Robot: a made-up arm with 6 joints. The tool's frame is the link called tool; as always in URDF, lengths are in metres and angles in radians. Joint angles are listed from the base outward. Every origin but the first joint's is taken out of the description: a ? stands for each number. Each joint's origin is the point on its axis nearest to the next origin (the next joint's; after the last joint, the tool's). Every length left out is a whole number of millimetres.
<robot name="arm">
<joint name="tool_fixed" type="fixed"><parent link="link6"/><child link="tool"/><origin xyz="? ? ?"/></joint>
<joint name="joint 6" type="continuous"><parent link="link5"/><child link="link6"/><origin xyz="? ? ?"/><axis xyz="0 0 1"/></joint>
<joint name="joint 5" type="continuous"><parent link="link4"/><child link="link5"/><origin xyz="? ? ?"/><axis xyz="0 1 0"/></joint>
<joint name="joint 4" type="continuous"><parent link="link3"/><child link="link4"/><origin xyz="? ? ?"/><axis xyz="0 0 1"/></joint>
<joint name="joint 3" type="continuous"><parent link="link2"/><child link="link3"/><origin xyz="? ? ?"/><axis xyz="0 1 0"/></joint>
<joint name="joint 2" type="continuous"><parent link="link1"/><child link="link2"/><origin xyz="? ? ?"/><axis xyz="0 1 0"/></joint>
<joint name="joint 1" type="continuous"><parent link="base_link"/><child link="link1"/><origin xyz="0.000 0.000 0.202"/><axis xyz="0 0 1"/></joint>
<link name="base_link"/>
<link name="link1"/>
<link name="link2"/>
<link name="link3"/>
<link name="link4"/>
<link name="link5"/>
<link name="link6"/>
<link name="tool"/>
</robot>
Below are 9 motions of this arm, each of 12 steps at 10 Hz.
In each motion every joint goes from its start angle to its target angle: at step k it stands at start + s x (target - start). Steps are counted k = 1, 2, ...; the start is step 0. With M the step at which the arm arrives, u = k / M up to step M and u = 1 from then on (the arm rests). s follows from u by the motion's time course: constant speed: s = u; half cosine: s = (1 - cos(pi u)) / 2; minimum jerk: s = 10 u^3 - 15 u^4 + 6 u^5.
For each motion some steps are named. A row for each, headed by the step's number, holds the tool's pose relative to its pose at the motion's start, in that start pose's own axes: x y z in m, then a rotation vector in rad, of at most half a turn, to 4 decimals.
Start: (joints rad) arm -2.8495 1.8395 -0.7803 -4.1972 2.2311 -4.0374
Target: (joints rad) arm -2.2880 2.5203 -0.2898 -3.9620 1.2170 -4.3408
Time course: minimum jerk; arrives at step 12
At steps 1, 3, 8, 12:
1: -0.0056 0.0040 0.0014 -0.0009 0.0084 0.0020
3: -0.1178 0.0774 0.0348 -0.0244 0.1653 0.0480
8: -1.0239 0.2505 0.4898 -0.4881 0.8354 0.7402
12: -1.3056 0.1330 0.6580 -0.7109 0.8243 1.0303

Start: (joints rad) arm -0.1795 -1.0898 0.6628 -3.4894 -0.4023 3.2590
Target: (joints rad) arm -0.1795 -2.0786 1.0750 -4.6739 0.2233 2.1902
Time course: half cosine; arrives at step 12
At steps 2, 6, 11, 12:
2: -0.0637 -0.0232 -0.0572 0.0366 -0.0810 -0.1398
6: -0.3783 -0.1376 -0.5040 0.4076 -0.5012 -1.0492
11: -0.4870 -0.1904 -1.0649 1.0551 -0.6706 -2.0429
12: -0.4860 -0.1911 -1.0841 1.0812 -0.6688 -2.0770

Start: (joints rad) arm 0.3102 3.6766 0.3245 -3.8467 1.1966 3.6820
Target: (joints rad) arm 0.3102 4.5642 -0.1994 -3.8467 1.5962 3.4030
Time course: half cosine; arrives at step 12
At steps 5, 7, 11, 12:
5: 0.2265 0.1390 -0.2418 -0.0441 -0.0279 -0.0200
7: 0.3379 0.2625 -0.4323 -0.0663 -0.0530 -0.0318
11: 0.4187 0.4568 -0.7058 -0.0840 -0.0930 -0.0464
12: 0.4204 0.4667 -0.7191 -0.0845 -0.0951 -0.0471

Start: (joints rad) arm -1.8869 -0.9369 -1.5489 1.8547 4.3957 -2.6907
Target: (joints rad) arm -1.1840 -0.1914 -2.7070 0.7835 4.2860 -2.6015
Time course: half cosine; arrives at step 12
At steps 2, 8, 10, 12:
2: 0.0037 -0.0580 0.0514 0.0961 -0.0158 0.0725
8: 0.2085 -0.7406 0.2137 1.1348 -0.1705 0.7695
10: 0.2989 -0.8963 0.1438 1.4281 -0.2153 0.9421
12: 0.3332 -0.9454 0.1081 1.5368 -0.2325 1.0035

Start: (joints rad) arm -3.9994 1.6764 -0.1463 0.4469 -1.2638 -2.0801
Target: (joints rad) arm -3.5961 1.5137 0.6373 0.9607 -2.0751 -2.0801
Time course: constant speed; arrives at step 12
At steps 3, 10, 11, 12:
3: -0.0861 -0.0160 -0.1519 -0.0425 0.1127 0.0372
10: -0.2059 -0.1698 -0.5200 -0.1120 0.3202 -0.0625
11: -0.2124 -0.2042 -0.5700 -0.1134 0.3382 -0.0946
12: -0.2163 -0.2412 -0.6185 -0.1116 0.3525 -0.1299

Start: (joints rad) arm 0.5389 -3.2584 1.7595 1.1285 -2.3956 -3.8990
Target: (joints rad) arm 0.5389 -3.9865 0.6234 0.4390 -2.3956 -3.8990
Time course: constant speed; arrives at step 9
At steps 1, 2, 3, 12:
1: 0.0984 -0.0763 0.1002 -0.1262 0.0125 0.1807
2: 0.2066 -0.1263 0.2181 -0.2590 0.0382 0.3553
3: 0.3203 -0.1458 0.3493 -0.3986 0.0763 0.5220
12: 0.8746 0.4243 1.1220 -1.3990 0.5211 1.2549

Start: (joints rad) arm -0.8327 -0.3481 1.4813 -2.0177 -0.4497 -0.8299
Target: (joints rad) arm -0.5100 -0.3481 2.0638 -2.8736 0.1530 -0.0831
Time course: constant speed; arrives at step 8
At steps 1, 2, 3, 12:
1: -0.0679 0.0096 0.0151 -0.0612 -0.0501 0.0282
2: -0.1356 0.0146 0.0255 -0.1141 -0.0910 0.0454
3: -0.2026 0.0152 0.0311 -0.1568 -0.1232 0.0528
12: -0.5166 -0.0401 -0.0073 -0.1636 -0.1849 0.0083

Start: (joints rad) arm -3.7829 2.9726 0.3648 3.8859 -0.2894 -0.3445
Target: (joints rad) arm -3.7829 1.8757 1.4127 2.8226 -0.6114 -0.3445
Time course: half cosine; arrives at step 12
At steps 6, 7, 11, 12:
6: 0.2256 -0.1391 -0.3171 -0.1254 -0.1886 -0.5002
7: 0.2565 -0.1634 -0.4208 -0.1731 -0.2387 -0.6243
11: 0.2782 -0.2006 -0.7256 -0.3370 -0.3737 -0.9492
12: 0.2769 -0.2013 -0.7406 -0.3462 -0.3801 -0.9643

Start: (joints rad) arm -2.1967 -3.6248 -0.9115 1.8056 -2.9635 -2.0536
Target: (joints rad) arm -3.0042 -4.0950 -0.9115 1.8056 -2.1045 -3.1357
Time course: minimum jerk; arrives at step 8
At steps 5, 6, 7, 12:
5: -0.7661 0.3194 0.1775 -0.3883 0.1702 -0.5621
6: -0.9367 0.3755 0.3076 -0.4566 0.1480 -0.6358
7: -1.0187 0.3972 0.3853 -0.4817 0.1286 -0.6679
12: -1.0333 0.4006 0.4003 -0.4855 0.1245 -0.6736

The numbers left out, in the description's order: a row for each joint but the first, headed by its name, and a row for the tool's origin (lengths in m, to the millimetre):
tool: 0.000 0.000 0.000
joint 6: 0.000 0.000 0.161
joint 5: 0.000 0.000 0.000
joint 4: 0.000 0.000 0.810
joint 3: 0.000 0.000 0.770
joint 2: 0.000 0.026 0.000

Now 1 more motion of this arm.
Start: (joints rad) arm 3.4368 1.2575 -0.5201 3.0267 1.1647 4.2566
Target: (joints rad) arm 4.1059 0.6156 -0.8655 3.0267 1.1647 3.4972
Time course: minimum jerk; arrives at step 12
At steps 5, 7, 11, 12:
5: 0.0216 0.2796 0.4246 -0.2120 -0.3177 -0.1041
7: -0.1357 0.5305 0.7146 -0.2810 -0.6741 -0.2164
11: -0.4607 0.7434 0.8961 -0.2047 -1.1091 -0.3545
12: -0.4664 0.7457 0.8975 -0.2023 -1.1157 -0.3566

